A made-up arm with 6 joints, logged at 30 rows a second.
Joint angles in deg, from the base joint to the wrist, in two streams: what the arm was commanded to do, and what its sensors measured. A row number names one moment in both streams.
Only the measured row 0 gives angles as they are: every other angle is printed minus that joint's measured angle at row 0.
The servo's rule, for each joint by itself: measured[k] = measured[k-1] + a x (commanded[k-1-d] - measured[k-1]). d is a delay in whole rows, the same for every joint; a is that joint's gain. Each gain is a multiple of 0.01, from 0.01 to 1. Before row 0 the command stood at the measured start. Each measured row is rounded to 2 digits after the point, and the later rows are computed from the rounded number. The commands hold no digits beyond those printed.
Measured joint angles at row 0: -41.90, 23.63, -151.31, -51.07, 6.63, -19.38
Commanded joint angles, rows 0 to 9: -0.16, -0.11, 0.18, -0.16, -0.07, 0.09; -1.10, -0.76, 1.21, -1.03, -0.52, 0.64; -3.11, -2.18, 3.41, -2.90, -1.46, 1.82; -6.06, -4.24, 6.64, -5.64, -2.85, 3.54; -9.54, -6.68, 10.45, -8.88, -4.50, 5.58; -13.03, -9.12, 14.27, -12.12, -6.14, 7.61; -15.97, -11.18, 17.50, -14.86, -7.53, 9.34; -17.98, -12.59, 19.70, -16.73, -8.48, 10.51; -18.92, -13.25, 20.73, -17.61, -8.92, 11.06; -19.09, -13.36, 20.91, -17.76, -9.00, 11.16
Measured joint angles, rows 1 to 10: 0.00, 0.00, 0.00, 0.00, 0.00, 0.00; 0.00, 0.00, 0.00, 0.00, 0.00, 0.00; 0.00, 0.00, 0.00, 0.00, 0.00, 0.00; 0.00, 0.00, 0.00, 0.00, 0.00, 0.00; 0.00, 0.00, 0.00, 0.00, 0.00, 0.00; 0.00, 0.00, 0.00, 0.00, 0.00, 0.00; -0.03, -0.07, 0.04, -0.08, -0.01, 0.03; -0.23, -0.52, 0.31, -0.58, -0.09, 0.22; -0.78, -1.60, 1.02, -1.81, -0.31, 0.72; -1.78, -3.32, 2.31, -3.84, -0.72, 1.59
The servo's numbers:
d 6
a 0.19 0.65 0.23 0.53 0.16 0.31

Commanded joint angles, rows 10 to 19: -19.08, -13.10, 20.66, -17.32, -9.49, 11.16; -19.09, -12.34, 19.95, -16.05, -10.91, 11.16; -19.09, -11.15, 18.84, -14.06, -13.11, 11.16; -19.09, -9.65, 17.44, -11.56, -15.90, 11.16; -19.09, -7.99, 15.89, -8.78, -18.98, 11.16; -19.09, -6.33, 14.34, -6.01, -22.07, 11.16; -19.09, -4.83, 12.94, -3.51, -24.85, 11.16; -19.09, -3.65, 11.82, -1.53, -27.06, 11.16; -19.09, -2.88, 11.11, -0.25, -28.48, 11.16; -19.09, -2.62, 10.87, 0.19, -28.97, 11.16
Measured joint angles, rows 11 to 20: -3.25, -5.50, 4.18, -6.51, -1.32, 2.83; -5.11, -7.85, 6.50, -9.48, -2.09, 4.31; -7.17, -10.01, 9.03, -12.33, -2.96, 5.87; -9.22, -11.69, 11.48, -14.66, -3.84, 7.31; -11.06, -12.70, 13.61, -16.22, -4.65, 8.47; -12.59, -13.13, 15.29, -17.04, -5.35, 9.30; -13.82, -13.11, 16.53, -17.19, -6.01, 9.88; -14.82, -12.61, 17.32, -16.59, -6.79, 10.28; -15.63, -11.66, 17.67, -15.25, -7.80, 10.55; -16.29, -10.35, 17.62, -13.29, -9.10, 10.74
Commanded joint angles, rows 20 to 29: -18.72, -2.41, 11.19, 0.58, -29.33, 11.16; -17.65, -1.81, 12.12, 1.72, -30.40, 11.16; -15.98, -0.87, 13.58, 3.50, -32.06, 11.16; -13.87, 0.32, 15.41, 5.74, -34.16, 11.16; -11.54, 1.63, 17.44, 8.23, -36.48, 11.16; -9.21, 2.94, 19.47, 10.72, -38.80, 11.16; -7.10, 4.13, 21.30, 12.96, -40.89, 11.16; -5.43, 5.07, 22.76, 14.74, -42.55, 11.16; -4.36, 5.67, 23.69, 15.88, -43.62, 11.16; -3.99, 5.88, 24.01, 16.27, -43.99, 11.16
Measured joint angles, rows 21 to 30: -16.82, -8.82, 17.22, -10.90, -10.68, 10.87; -17.25, -7.20, 16.56, -8.31, -12.50, 10.96; -17.60, -5.66, 15.73, -5.77, -14.48, 11.02; -17.88, -4.35, 14.83, -3.52, -16.49, 11.06; -18.11, -3.39, 13.97, -1.79, -18.41, 11.09; -18.30, -2.89, 13.26, -0.74, -20.10, 11.11; -18.38, -2.58, 12.78, -0.04, -21.58, 11.13; -18.24, -2.08, 12.63, 0.89, -22.99, 11.14; -17.81, -1.29, 12.85, 2.27, -24.44, 11.15; -17.06, -0.24, 13.44, 4.11, -26.00, 11.15
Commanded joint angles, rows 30 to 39: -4.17, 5.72, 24.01, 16.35, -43.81, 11.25; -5.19, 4.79, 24.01, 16.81, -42.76, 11.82; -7.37, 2.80, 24.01, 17.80, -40.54, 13.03; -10.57, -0.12, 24.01, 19.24, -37.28, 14.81; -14.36, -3.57, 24.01, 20.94, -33.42, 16.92; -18.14, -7.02, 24.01, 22.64, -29.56, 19.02; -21.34, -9.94, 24.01, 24.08, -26.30, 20.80; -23.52, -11.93, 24.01, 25.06, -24.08, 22.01; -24.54, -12.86, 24.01, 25.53, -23.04, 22.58; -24.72, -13.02, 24.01, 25.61, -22.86, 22.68
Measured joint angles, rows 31 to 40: -16.01, 0.98, 14.36, 6.29, -27.68, 11.15; -14.72, 2.25, 15.54, 8.64, -29.46, 11.15; -13.27, 3.47, 16.86, 10.93, -31.29, 11.15; -11.78, 4.51, 18.22, 12.95, -33.09, 11.15; -10.37, 5.26, 19.48, 14.50, -34.77, 11.15; -9.16, 5.66, 20.52, 15.44, -36.25, 11.15; -8.21, 5.70, 21.32, 15.92, -37.46, 11.18; -7.64, 5.11, 21.94, 16.39, -38.31, 11.38; -7.59, 3.61, 22.42, 17.14, -38.67, 11.89; -8.16, 1.19, 22.79, 18.25, -38.45, 12.80
